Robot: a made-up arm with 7 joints.
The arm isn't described. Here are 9 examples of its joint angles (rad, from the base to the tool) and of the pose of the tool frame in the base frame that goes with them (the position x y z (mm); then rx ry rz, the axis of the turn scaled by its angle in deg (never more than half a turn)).
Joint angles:
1: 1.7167 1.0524 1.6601 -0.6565 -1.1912 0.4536 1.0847
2: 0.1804 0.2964 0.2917 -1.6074 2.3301 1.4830 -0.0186
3: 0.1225 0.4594 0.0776 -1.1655 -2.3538 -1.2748 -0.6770
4: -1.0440 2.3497 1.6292 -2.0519 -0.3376 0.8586 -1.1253
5: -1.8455 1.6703 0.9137 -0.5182 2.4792 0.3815 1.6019
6: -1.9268 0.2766 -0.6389 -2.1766 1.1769 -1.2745 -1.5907
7: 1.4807 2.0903 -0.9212 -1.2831 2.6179 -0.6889 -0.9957
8: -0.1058 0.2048 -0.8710 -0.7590 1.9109 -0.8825 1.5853
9: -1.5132 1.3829 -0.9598 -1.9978 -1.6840 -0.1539 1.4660
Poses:
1: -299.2 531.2 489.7 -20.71 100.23 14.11
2: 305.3 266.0 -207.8 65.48 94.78 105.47
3: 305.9 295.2 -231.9 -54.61 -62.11 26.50
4: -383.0 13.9 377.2 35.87 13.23 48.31
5: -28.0 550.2 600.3 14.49 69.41 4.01
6: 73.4 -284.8 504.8 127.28 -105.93 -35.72
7: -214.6 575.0 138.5 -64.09 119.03 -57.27
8: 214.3 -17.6 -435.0 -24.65 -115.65 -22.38
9: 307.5 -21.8 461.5 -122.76 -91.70 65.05
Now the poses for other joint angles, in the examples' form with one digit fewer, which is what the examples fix.
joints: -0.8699 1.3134 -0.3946 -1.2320 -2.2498 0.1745 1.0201
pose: 488 260 361 76.2 136.8 -21.5
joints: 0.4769 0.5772 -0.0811 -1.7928 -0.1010 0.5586 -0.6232
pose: 208 303 -192 -12.2 112.3 -127.1
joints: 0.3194 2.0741 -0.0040 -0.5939 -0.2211 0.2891 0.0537
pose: 258 557 476 -12.4 136.1 -20.7
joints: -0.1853 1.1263 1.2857 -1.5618 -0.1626 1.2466 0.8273
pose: 51 542 379 19.1 -26.7 -43.5
